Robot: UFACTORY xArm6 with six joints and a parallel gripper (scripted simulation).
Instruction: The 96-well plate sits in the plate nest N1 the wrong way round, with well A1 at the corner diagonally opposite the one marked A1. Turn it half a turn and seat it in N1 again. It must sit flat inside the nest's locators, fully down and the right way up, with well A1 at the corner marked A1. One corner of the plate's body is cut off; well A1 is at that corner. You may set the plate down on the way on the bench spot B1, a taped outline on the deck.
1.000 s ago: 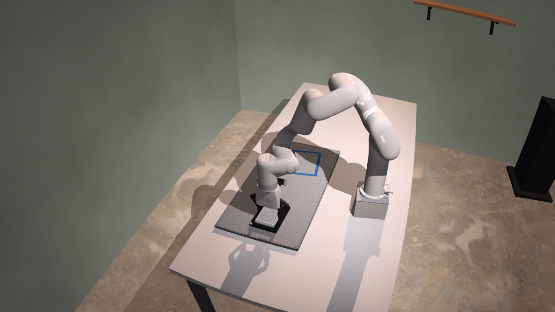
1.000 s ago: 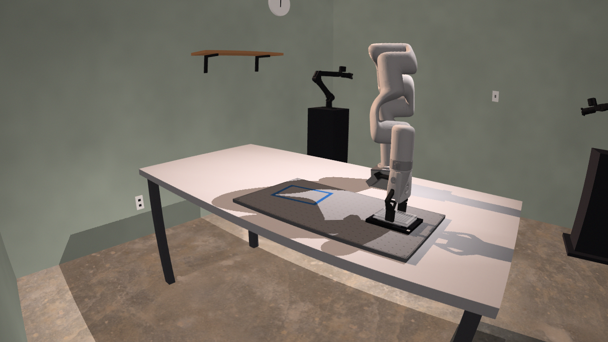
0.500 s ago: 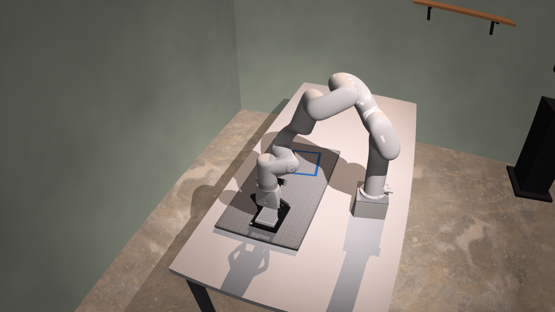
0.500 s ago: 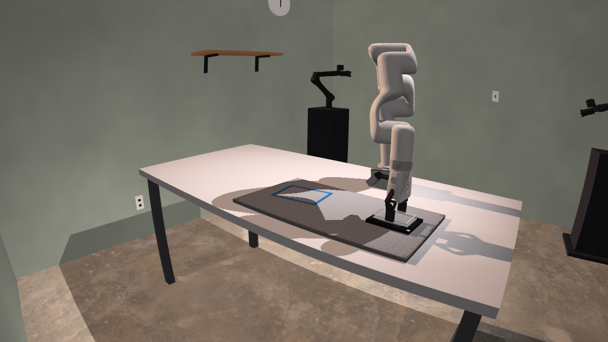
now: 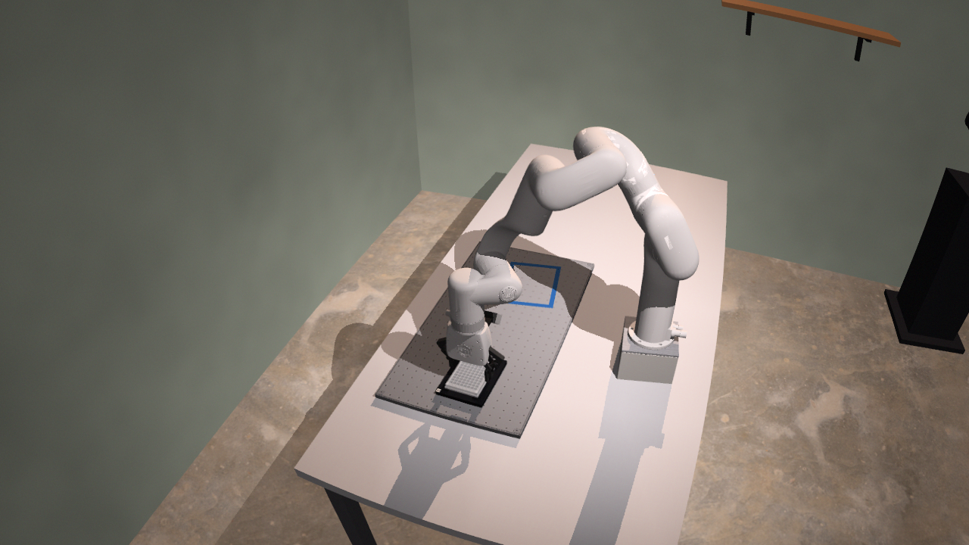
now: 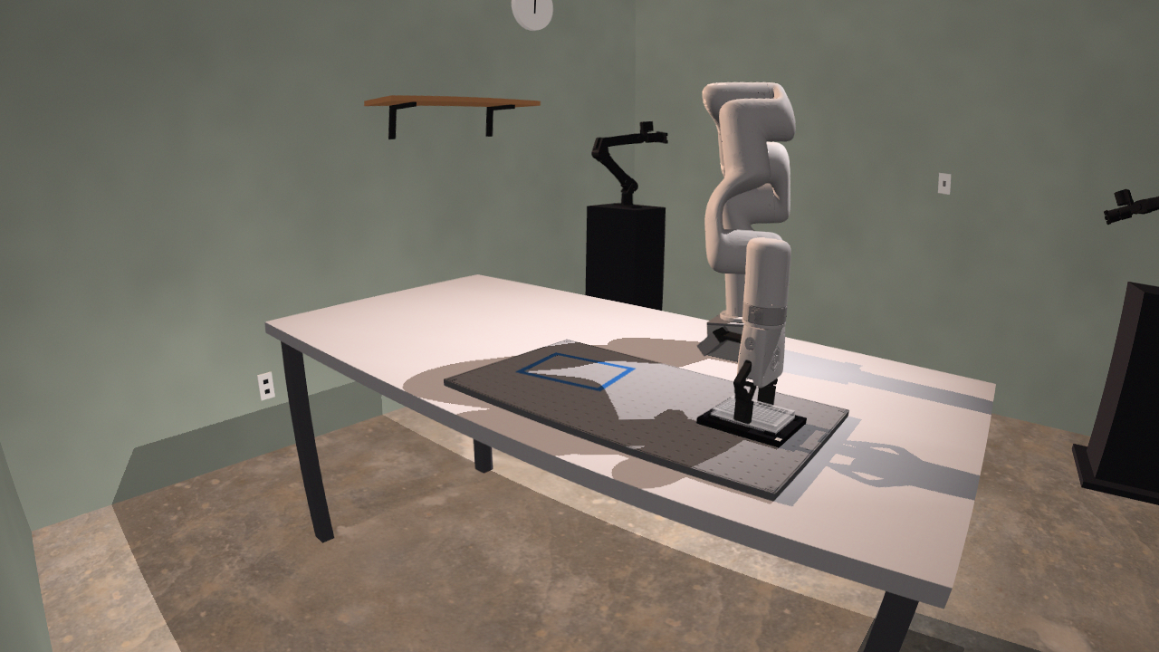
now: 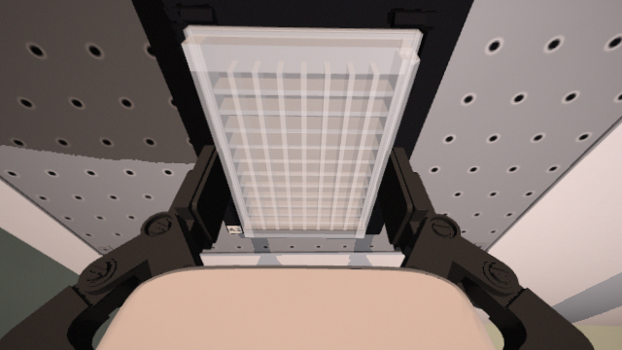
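The black plate nest N1 is 2 cm below my hand. Round my hand: white A1 label (6 cm ahead, 7 cm to the left, 2 cm below); then clear 96-well plate (1 cm below).
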